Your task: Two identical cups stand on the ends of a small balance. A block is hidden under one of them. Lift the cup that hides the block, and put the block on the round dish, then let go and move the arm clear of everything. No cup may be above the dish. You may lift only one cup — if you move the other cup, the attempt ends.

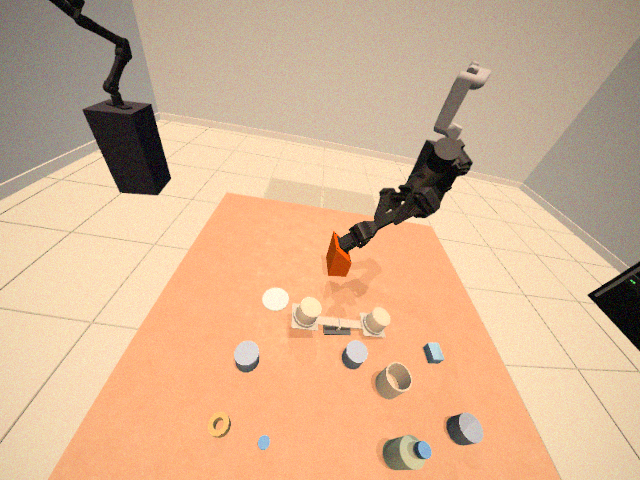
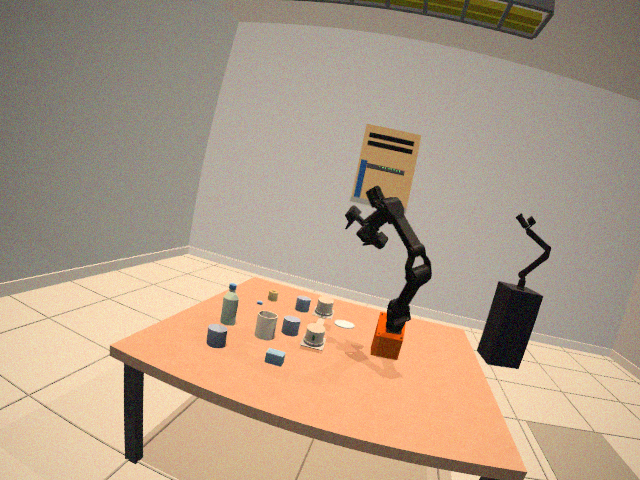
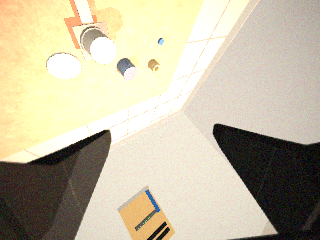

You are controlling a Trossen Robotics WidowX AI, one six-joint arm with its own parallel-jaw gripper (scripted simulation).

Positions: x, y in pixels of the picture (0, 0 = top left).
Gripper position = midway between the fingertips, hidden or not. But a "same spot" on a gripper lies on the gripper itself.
Scene:
The gripper shows in image 1, in image 2 (354, 236) and in image 3. One and the same spot on the gripper: (image 1: 413, 204) is (image 3: 286, 198).

